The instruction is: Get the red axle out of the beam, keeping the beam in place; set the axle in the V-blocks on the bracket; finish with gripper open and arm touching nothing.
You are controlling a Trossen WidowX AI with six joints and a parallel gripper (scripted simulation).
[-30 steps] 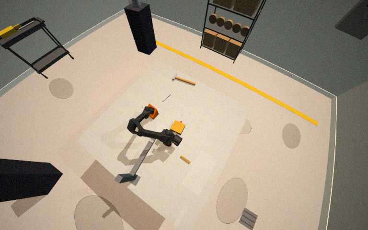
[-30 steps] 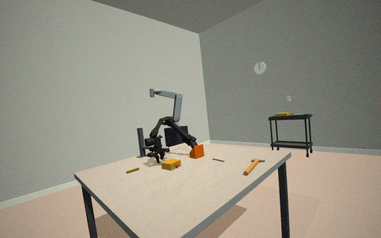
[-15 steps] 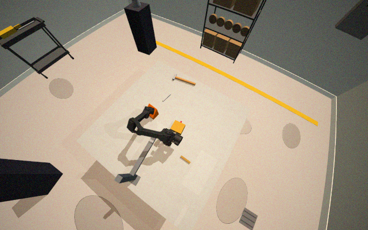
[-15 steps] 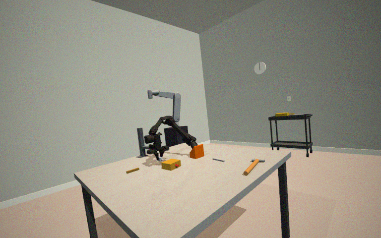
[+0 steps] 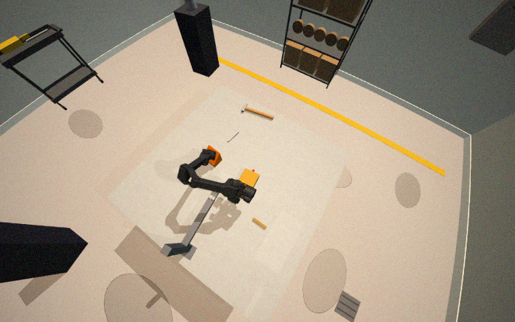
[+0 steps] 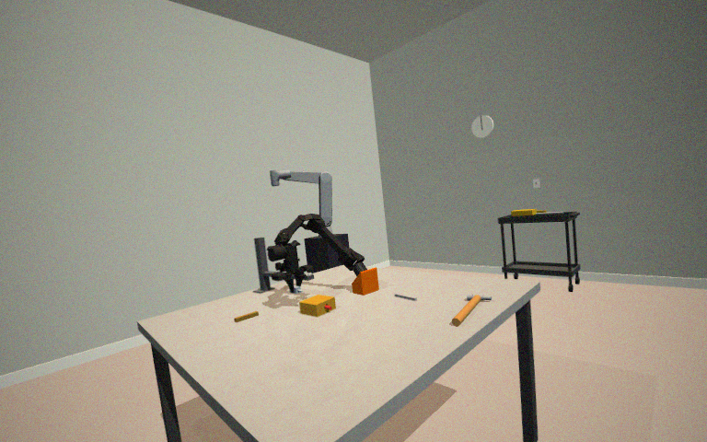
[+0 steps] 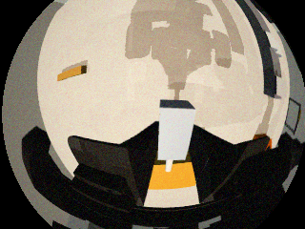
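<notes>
Now: the yellow beam 130 mm to the left of my gripper tip and 50 mm below it. From my gripper tip the other things lie so: short wooden stick 190 mm ahead, 100 mm to the right, 60 mm below.
</notes>
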